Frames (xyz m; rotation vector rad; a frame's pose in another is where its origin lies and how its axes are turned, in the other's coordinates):
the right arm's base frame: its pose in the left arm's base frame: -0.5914 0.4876 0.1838 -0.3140 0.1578 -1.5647
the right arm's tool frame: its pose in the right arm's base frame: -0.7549 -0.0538 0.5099 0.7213 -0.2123 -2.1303
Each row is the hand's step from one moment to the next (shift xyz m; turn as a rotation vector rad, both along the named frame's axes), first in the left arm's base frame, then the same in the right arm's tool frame.
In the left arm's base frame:
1: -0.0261 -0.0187 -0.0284 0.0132 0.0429 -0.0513
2: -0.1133 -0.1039 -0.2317 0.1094 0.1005 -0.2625
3: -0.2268 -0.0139 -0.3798 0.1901 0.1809 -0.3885
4: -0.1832 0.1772 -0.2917 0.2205 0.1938 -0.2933
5: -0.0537 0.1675 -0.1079 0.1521 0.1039 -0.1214
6: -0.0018 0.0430 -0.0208 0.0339 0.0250 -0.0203
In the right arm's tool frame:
1: 0.0205 0.0063 -0.0371 0.0186 -0.0649 -0.0091
2: 0.1025 -0.0258 -0.2572 0.0061 -0.2778 -0.1174
3: 0.2732 -0.1205 -0.3267 -0.0012 -0.4445 -0.1490
4: 0.3010 -0.2055 -0.1313 -0.0425 -0.4077 -0.0648
5: 0.1443 -0.1463 0.0190 -0.0600 -0.2123 -0.0030
6: 0.0251 -0.0389 0.0118 -0.0140 -0.0443 0.0056

